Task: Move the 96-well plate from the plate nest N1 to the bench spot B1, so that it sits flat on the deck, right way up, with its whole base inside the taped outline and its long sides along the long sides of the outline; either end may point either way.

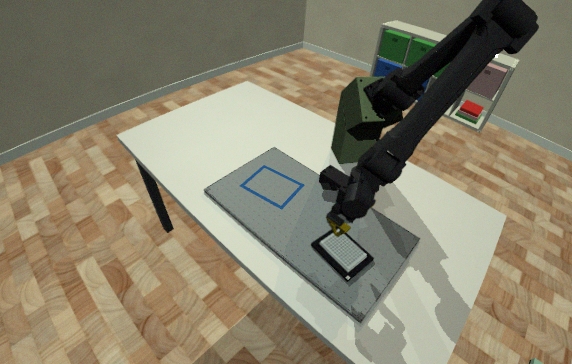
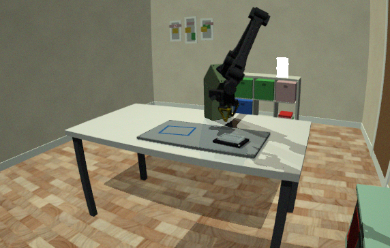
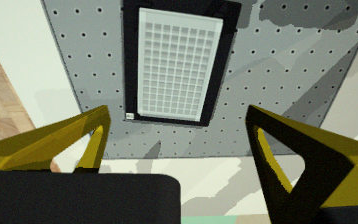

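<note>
The 96-well plate is 2 cm to the left of my hand and 11 cm below it. The rest, counted from my hand: black plate nest (2 cm to the left, 13 cm below).
</note>
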